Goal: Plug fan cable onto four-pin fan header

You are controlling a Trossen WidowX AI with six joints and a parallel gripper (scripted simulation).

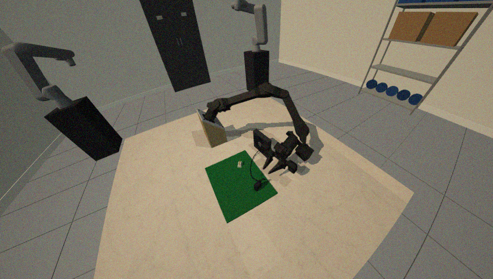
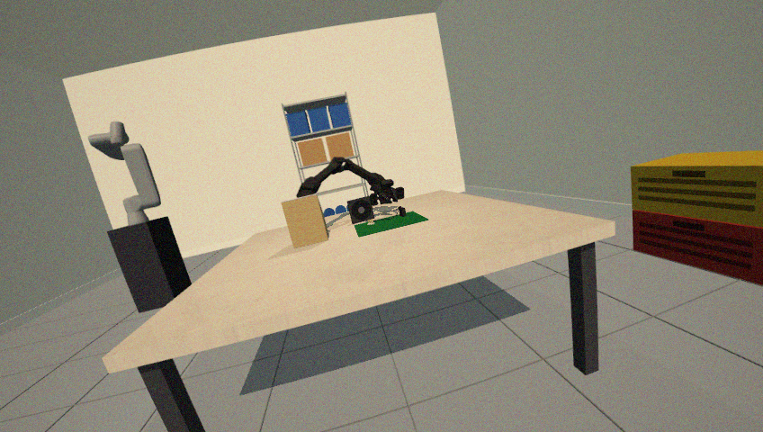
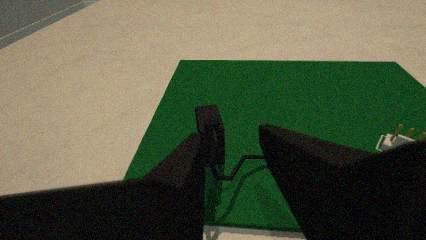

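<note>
The black plug lies 20 mm ahead of my gripper tip, 50 mm to the right of it and 50 mm below it. From my gripper tip the other things lie so: four-pin header: 140 mm behind, 60 mm to the right, 70 mm below; black fan: 160 mm behind, 80 mm to the left, 10 mm below; green board: 70 mm behind, 110 mm to the right, 90 mm below.
</note>
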